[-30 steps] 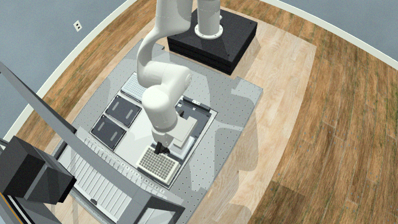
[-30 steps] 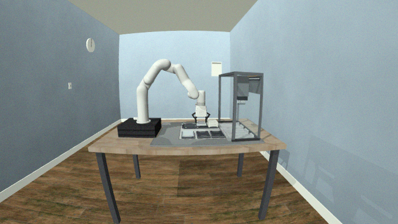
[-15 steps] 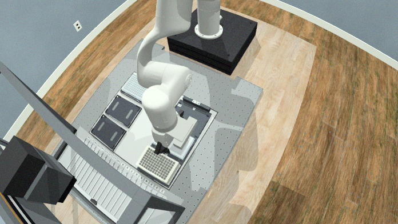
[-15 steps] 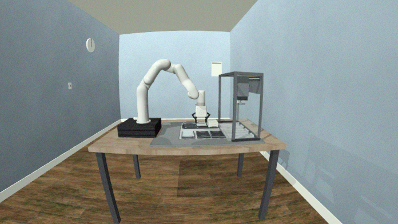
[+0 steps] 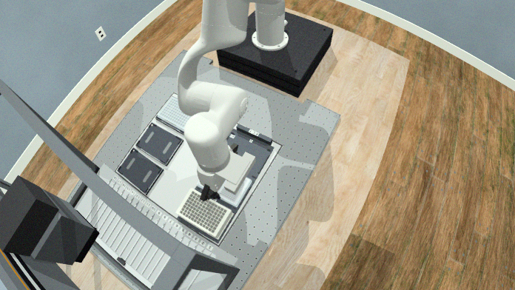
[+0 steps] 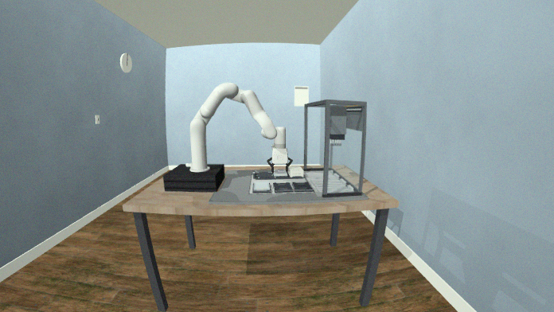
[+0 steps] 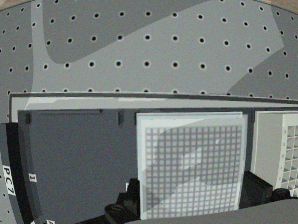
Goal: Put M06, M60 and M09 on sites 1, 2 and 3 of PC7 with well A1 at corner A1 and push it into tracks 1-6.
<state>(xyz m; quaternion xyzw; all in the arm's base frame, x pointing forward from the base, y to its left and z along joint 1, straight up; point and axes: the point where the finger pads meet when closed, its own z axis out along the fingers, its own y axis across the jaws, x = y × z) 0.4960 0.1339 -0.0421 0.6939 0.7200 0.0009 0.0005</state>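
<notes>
Now: hand 20 mm above the carrier PC7 and 10 mm past it. Also, from my hand: plate nest S2 (260 mm to the right, 30 mm below); plate nest S1 (260 mm to the right, 120 mm behind, 30 mm below); plate nest S3 (260 mm to the right, 110 mm ahead, 30 mm below).
</notes>
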